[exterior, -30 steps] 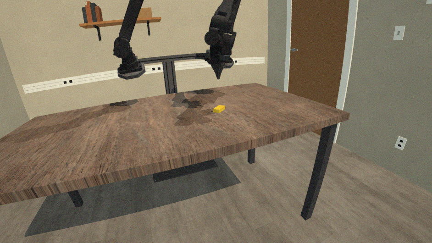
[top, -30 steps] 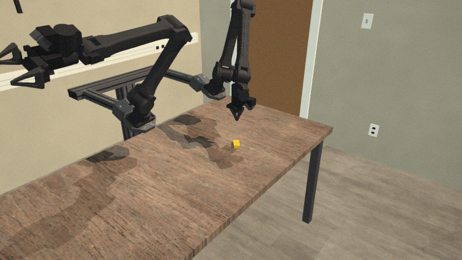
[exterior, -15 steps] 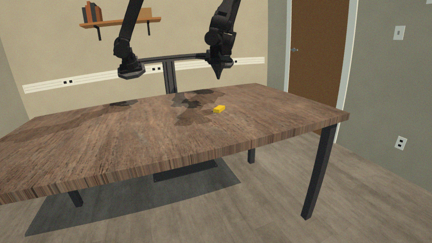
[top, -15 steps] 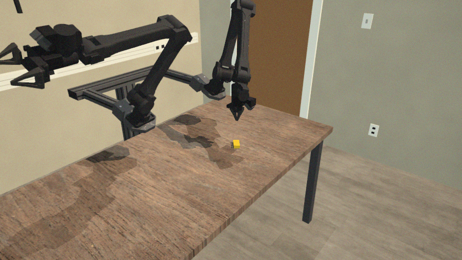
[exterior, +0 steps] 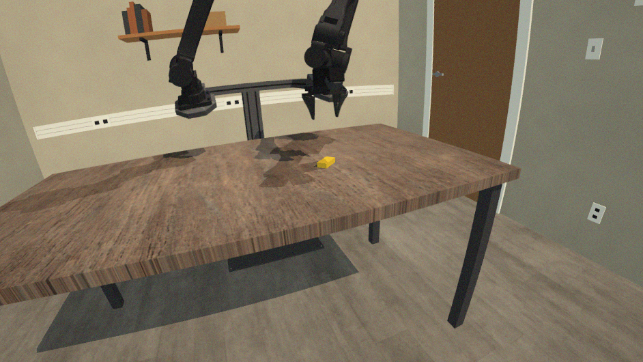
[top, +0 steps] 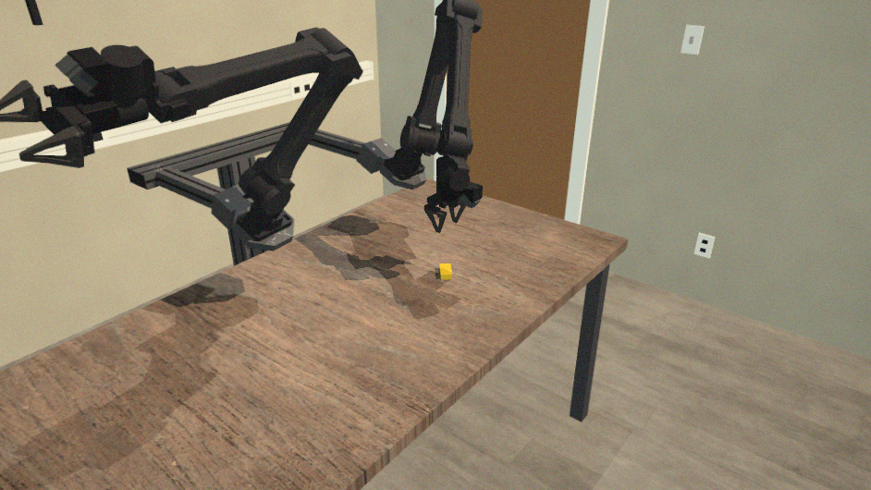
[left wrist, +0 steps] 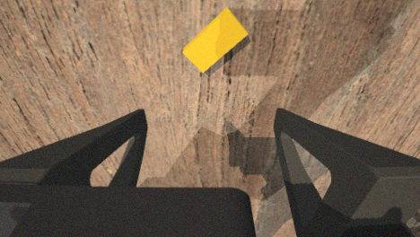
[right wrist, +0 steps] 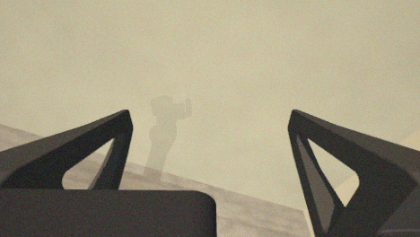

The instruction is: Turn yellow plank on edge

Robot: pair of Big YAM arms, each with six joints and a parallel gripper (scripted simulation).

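The yellow plank is 150 mm below my left hand.
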